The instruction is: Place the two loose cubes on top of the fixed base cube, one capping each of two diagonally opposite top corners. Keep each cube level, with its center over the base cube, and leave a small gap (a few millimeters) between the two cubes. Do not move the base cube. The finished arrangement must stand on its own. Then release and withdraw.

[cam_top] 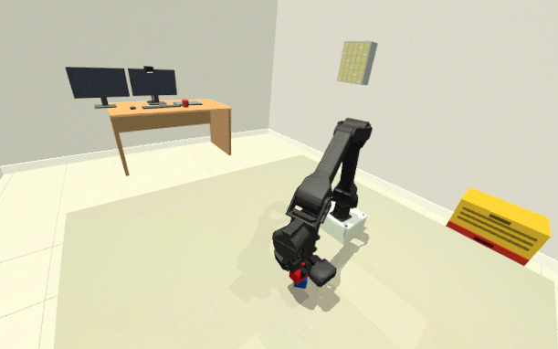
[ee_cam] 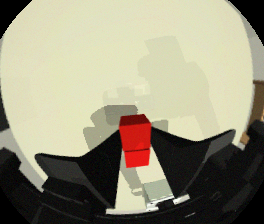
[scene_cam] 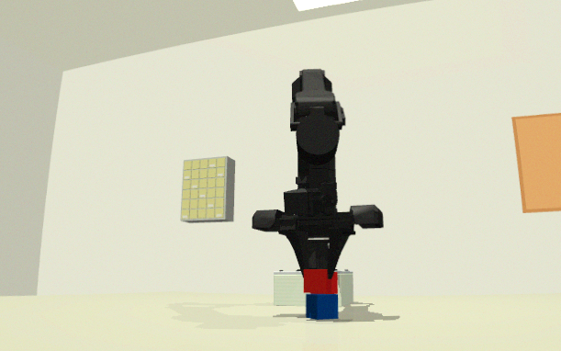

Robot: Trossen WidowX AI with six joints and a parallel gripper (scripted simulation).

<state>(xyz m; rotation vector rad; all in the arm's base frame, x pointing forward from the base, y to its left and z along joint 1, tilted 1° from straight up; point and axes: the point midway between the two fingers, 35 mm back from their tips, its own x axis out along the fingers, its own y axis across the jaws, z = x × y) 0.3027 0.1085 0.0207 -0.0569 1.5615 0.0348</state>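
The red cube is 4 cm behind my gripper tip and 1 cm below it. The rest, counted from my gripper tip: blue base cube 2 cm behind, 4 cm below.
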